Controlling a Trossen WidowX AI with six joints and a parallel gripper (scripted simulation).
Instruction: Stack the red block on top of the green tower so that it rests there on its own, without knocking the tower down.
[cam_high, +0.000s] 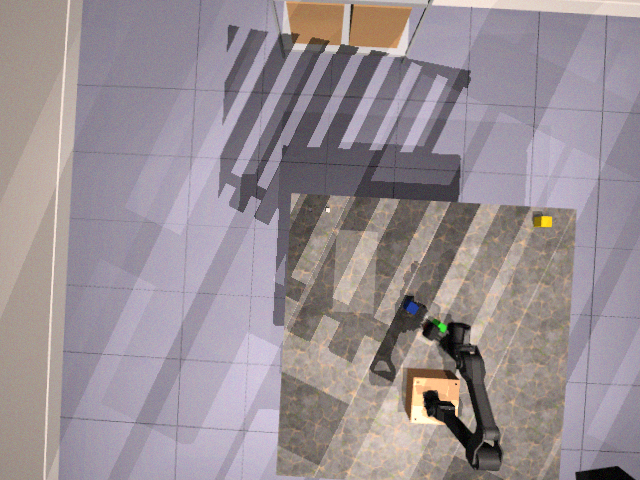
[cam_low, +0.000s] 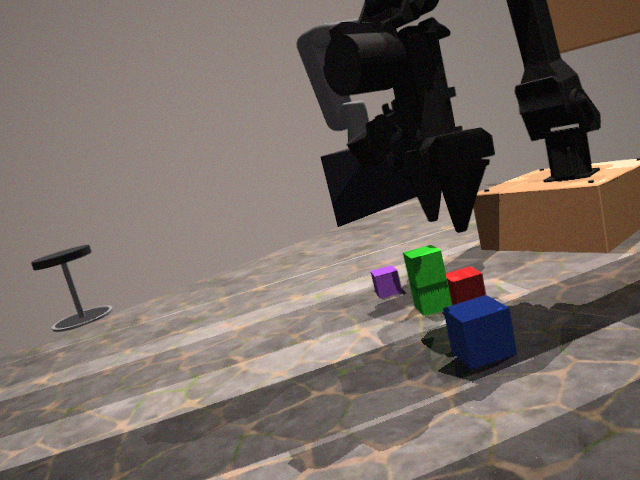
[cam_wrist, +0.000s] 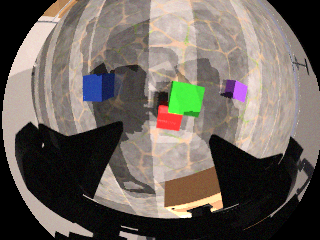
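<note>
The red block lies 8 cm below my gripper tip and 1 cm behind it. Also, from my gripper tip: blue block 11 cm ahead, 7 cm to the left, 7 cm below; then purple block 13 cm to the right, 8 cm below, 4 cm behind; then yellow block 56 cm to the right, 40 cm ahead, 7 cm below.
</note>
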